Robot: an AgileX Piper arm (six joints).
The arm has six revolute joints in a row. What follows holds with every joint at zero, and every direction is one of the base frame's. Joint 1 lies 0.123 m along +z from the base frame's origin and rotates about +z. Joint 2 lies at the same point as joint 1 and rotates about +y. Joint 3 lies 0.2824 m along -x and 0.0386 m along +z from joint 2 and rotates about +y. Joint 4 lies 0.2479 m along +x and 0.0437 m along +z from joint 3 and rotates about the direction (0.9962, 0, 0.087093). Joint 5 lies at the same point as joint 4 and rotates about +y. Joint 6 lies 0.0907 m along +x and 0.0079 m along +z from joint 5 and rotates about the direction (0.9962, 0, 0.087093). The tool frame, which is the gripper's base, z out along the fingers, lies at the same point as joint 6; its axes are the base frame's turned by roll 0, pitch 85.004 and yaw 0 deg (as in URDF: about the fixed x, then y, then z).
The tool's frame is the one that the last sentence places.
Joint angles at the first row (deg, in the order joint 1, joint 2, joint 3, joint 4, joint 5, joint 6):
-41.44 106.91 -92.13 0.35 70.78 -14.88
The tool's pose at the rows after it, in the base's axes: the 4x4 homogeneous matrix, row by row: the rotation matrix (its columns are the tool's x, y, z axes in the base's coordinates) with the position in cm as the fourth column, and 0 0 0 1 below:
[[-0.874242 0.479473 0.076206 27.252], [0.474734 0.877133 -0.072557 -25.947], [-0.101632 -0.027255 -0.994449 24.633], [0 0 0 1]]
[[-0.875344 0.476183 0.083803 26.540], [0.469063 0.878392 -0.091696 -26.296], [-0.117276 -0.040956 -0.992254 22.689], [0 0 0 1]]
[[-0.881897 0.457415 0.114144 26.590], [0.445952 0.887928 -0.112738 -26.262], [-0.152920 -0.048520 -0.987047 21.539], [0 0 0 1]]
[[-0.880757 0.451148 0.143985 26.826], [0.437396 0.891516 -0.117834 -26.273], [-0.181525 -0.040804 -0.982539 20.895], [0 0 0 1]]
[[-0.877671 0.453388 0.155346 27.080], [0.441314 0.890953 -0.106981 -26.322], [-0.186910 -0.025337 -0.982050 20.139], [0 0 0 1]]
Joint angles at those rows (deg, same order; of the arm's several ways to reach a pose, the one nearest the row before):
-43.59 106.91 -86.60 0.00 68.64 -15.01
-44.65 106.91 -82.02 -0.41 62.97 -16.16
-44.64 106.97 -79.27 0.00 58.06 -17.60
-44.64 107.31 -78.14 1.21 55.15 -18.62
-44.64 108.24 -77.70 2.35 53.77 -19.02

